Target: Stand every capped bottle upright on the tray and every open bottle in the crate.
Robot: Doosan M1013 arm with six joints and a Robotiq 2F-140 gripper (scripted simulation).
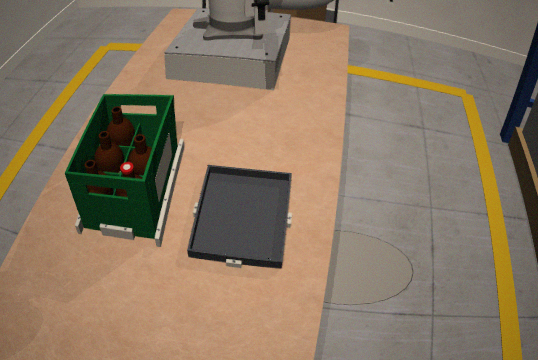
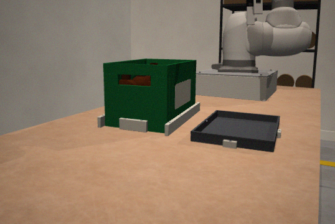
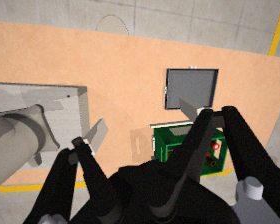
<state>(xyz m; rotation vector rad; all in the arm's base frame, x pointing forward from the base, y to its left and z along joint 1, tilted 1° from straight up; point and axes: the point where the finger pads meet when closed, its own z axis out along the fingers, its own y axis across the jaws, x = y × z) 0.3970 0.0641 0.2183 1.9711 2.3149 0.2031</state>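
The crate is 280 mm to the right of my hand, 240 mm below it and 220 mm ahead of it. From my hand the other things lie so: bottle 310 mm ahead, 250 mm to the right, 230 mm below; dark grey tray 310 mm below, 290 mm ahead, 20 mm to the right.
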